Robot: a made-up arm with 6 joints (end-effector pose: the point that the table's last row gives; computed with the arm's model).
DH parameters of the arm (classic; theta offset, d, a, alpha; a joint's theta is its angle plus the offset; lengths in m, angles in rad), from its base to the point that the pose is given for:
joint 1: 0 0.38 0 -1.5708
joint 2: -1.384 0 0.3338 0
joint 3: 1.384 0 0.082 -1.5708
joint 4: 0 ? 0 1.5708
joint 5: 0 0 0.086 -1.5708
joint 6: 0 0.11 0 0
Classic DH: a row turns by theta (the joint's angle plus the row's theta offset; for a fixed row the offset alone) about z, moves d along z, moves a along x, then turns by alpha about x.
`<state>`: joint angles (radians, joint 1 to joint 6).
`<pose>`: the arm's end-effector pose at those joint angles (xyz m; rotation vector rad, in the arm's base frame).
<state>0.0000 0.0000 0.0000 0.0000 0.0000 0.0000</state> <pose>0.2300 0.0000 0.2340 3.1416 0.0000 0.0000</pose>
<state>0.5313 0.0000 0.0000 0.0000 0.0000 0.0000</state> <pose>0.1983 0.1165 0.2340 3.0314 0.8248 0.0000</pose>
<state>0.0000 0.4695 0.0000 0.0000 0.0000 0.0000</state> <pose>0.1390 0.0000 0.1457 3.0554 0.0000 -0.7307</pose>
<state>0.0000 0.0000 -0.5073 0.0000 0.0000 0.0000</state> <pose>0.4391 0.0000 0.3753 3.0411 0.0000 0.7883</pose>
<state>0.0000 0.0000 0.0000 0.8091 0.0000 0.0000</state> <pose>0.2033 -0.0622 0.2340 2.8880 -1.2365 0.0000</pose>
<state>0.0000 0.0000 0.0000 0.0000 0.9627 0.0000</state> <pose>0.1028 0.0000 0.2106 2.7846 0.0000 -1.4545</pose>
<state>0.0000 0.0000 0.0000 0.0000 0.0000 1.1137</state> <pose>0.2300 0.0000 0.2340 2.6670 -1.6604 0.0000</pose>
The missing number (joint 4, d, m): 0.364
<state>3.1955 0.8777 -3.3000 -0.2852 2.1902 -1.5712</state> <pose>-0.5761 0.0082 0.7862 2.0229 -2.3257 -0.4847</pose>
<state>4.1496 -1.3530 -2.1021 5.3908 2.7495 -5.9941</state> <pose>0.1352 0.3916 0.7904 -0.2869 -2.5591 0.4737</pose>
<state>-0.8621 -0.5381 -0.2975 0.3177 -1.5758 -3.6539</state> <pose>0.1144 -0.1861 0.6453 0.4643 0.7227 -1.4147</pose>
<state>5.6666 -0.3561 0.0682 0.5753 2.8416 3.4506</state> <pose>0.0449 0.0446 0.4324 -0.2632 -0.5195 -0.8824</pose>
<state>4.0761 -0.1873 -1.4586 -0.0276 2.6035 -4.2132</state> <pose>-0.1908 -0.2522 0.6893 1.4995 2.3093 1.4284</pose>
